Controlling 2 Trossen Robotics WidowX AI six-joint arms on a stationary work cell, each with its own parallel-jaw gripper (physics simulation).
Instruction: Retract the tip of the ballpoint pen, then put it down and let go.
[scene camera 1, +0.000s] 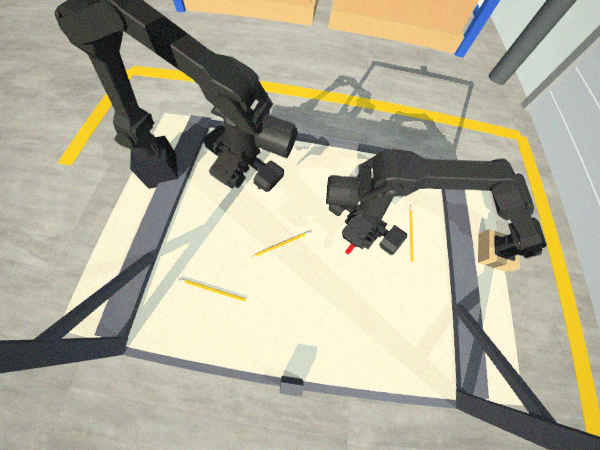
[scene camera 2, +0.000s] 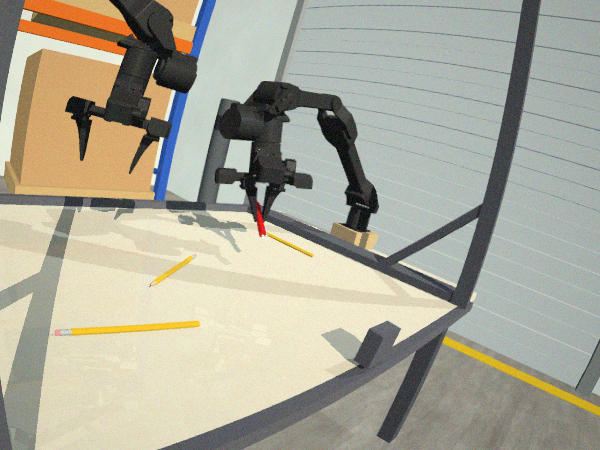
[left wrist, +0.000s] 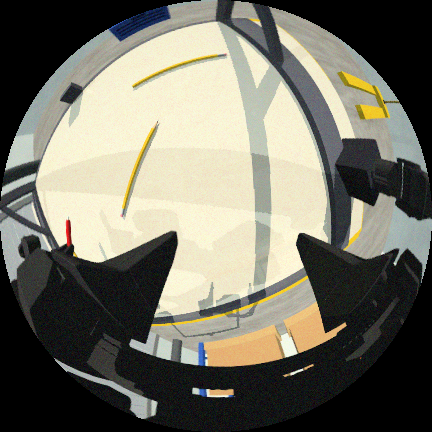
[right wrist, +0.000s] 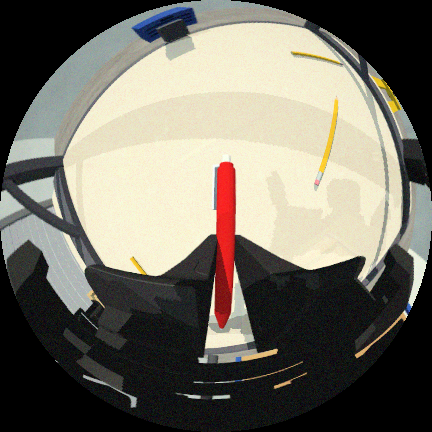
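Note:
The red ballpoint pen (scene camera 1: 350, 249) (scene camera 2: 261, 227) (left wrist: 68, 232) (right wrist: 226, 200) is held between the fingertips of my right gripper (scene camera 2: 260, 215) (right wrist: 224, 240), which is shut on its barrel over the table. In the right wrist view its white push button points up the picture, away from the gripper, with the grey clip on the left side. Its red cone end points back between the fingers; no writing tip can be made out there. My left gripper (scene camera 2: 106, 166) (left wrist: 240, 238) is wide open and empty, high over the back left of the table in scene camera 1.
Yellow pencils lie on the table (scene camera 1: 320, 320): one (scene camera 1: 282, 243) (scene camera 2: 172, 271) near the middle, one (scene camera 1: 214, 290) (scene camera 2: 130, 328) at the front left, one (scene camera 1: 411, 235) (scene camera 2: 291, 245) right of my right gripper. A dark block (scene camera 1: 292, 384) (scene camera 2: 377, 345) stands at the front edge.

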